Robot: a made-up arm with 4 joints.
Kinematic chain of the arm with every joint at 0, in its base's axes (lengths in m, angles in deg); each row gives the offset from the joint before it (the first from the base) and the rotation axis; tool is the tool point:
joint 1: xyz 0 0 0.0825 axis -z
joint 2: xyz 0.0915 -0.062 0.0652 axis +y
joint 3: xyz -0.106 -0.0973 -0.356 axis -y
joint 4: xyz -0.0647 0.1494 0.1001 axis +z
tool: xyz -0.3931 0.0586 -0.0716
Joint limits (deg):
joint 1: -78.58..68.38
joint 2: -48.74..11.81
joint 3: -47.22..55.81
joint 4: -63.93..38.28
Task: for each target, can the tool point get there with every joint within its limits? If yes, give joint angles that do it. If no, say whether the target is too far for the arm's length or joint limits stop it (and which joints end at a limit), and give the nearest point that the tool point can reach.
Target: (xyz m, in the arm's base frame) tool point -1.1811 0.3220 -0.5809
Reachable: no: too far | nearest point -0.5037 0.1373 -0.3332 | short by 0.745 m
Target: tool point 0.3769 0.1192 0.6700
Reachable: no: joint limits stop it (at a limit: joint 1, joint 2, joint 3) | nearest point 0.0987 0.3232 0.1744 | short by 0.604 m
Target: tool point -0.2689 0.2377 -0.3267
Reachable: yes | joints 34.70 -16.58 -0.08 0.92
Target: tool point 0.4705 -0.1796 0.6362
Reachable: no: joint limits stop it (at a limit: joint 1, joint 2, joint 3, joint 4) | nearest point 0.1496 -0.3071 0.1868 | short by 0.567 m
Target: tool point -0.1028 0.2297 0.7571
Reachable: no: joint limits stop it (at a limit: joint 2, joint 3) | nearest point -0.1220 0.2726 0.2319 | short by 0.527 m
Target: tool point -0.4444 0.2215 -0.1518
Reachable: yes | joints 41.32 3.71 1.07 25.63
